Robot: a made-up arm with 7 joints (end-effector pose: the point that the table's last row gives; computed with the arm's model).
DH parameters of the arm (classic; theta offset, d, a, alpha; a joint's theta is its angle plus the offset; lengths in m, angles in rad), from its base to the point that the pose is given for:
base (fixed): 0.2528 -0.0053 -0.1 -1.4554
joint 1: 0 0.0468 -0.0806 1.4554
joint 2: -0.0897 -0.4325 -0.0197 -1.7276
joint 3: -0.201 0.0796 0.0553 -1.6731
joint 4: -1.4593 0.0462 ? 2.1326
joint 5: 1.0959 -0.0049 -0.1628 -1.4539
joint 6: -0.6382 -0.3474 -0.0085 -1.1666
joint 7: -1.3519 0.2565 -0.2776 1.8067
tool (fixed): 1.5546 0.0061 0 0
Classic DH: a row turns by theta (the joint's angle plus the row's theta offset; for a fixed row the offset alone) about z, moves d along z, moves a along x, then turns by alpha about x.
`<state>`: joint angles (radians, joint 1 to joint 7).
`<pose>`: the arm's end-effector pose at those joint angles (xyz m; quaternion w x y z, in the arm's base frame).
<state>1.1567 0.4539 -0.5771 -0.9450 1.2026 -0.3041 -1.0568</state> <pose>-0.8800 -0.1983 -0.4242 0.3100 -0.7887 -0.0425 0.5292</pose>
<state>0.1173 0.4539 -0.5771 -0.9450 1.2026 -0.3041 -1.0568</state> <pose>-0.1611 0.0450 -0.9052 0.3764 -0.9015 -0.2051 0.0596</pose>
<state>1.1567 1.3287 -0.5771 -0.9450 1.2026 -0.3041 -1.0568</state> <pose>-0.9423 -0.1251 -0.3453 0.4826 -0.5279 -0.3305 0.6158</pose>
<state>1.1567 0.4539 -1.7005 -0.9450 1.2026 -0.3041 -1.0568</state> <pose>-0.4851 0.1455 -0.5018 0.5815 -0.7880 -0.1901 0.0689</pose>
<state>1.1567 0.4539 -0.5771 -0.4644 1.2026 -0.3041 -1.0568</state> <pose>-0.9259 -0.0807 -0.4080 0.3548 -0.8016 0.1779 0.4471</pose>
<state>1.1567 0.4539 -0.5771 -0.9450 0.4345 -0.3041 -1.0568</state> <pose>-1.0401 -0.0648 -0.1475 0.3498 -0.5925 0.2435 0.6836</pose>
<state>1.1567 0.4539 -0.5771 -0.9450 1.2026 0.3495 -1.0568</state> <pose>-0.9314 0.0286 -0.4527 0.4727 -0.6096 -0.2531 0.5838</pose>
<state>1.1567 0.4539 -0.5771 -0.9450 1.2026 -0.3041 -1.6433</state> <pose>-0.7546 -0.2439 -0.3349 0.0392 -0.8426 -0.1375 0.5192</pose>
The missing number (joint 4, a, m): 0.0368
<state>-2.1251 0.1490 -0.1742 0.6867 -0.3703 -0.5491 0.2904</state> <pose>-0.1774 0.0461 0.5204 0.5225 0.7233 -0.3021 0.3355</pose>
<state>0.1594 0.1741 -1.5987 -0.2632 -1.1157 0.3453 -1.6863</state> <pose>-0.4686 0.2906 -0.1358 0.8700 -0.0980 -0.3791 0.2997</pose>
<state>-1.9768 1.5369 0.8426 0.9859 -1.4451 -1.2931 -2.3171</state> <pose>0.2365 0.1428 -0.1736 0.4192 -0.6920 -0.3730 0.4542</pose>
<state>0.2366 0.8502 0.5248 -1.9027 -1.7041 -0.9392 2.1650</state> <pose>-0.5370 0.0173 -0.5326 0.2060 -0.6660 0.4015 -0.5940</pose>
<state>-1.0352 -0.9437 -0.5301 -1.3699 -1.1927 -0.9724 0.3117</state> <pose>0.3096 0.4800 0.1249 0.7968 0.4107 0.4409 0.0449</pose>
